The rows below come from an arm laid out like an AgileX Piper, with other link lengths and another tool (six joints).
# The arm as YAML. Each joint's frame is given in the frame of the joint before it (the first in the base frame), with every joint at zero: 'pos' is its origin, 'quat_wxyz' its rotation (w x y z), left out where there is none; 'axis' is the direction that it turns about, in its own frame. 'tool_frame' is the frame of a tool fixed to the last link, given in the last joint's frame.
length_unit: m
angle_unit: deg
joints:
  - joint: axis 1
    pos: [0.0, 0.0, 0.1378]
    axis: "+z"
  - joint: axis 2
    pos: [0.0, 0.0, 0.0]
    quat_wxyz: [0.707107, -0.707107, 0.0, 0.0]
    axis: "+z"
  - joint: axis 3
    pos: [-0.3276, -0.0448, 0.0]
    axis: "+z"
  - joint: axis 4
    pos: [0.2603, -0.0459, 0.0]
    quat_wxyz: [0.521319, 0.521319, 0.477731, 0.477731]
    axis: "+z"
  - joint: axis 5
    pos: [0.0, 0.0, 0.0]
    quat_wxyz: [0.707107, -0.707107, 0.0, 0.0]
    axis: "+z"
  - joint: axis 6
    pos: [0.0, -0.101, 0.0]
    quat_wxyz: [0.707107, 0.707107, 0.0, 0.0]
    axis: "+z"
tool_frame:
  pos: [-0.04, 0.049, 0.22]
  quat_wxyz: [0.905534, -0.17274, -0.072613, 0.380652]
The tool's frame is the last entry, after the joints.
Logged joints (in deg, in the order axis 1, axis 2, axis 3, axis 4, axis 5, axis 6), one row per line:
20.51, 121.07, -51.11, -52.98, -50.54, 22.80
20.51, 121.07, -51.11, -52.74, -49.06, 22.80
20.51, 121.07, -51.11, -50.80, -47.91, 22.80
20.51, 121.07, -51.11, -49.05, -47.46, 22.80
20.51, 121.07, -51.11, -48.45, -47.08, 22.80
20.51, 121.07, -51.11, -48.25, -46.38, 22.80
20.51, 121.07, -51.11, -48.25, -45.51, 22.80
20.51, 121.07, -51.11, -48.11, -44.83, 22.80
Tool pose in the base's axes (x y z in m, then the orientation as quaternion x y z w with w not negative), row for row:
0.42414, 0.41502, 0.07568, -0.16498, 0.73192, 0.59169, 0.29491
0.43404, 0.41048, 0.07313, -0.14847, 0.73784, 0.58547, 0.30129
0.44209, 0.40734, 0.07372, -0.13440, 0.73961, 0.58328, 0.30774
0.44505, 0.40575, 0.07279, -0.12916, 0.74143, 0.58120, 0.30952
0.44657, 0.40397, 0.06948, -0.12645, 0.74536, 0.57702, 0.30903
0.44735, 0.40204, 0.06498, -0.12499, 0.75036, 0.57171, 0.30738
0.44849, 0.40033, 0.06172, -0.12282, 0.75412, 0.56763, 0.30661
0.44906, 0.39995, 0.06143, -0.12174, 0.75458, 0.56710, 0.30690
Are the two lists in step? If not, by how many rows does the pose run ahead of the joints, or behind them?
The pose runs 1 row ahead of the joints: the pose in row i belongs to the joints in row i + 1.
